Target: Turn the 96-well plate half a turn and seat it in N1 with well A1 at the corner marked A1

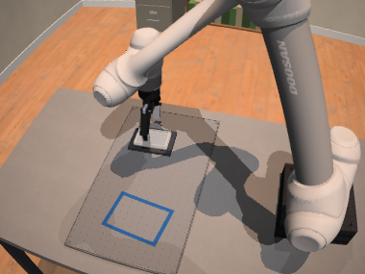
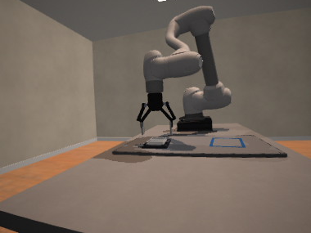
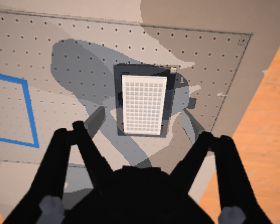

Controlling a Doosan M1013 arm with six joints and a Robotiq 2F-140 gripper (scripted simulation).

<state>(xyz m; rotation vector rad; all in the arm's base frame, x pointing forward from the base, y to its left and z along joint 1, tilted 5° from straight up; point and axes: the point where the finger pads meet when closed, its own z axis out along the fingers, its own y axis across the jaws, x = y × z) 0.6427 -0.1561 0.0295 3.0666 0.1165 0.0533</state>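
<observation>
Now: the white 96-well plate 50 mm below my hand. From my hand the other things lie so: corner mark (80 mm ahead, 50 mm to the right, 50 mm below); plate nest N1 (60 mm below).
</observation>
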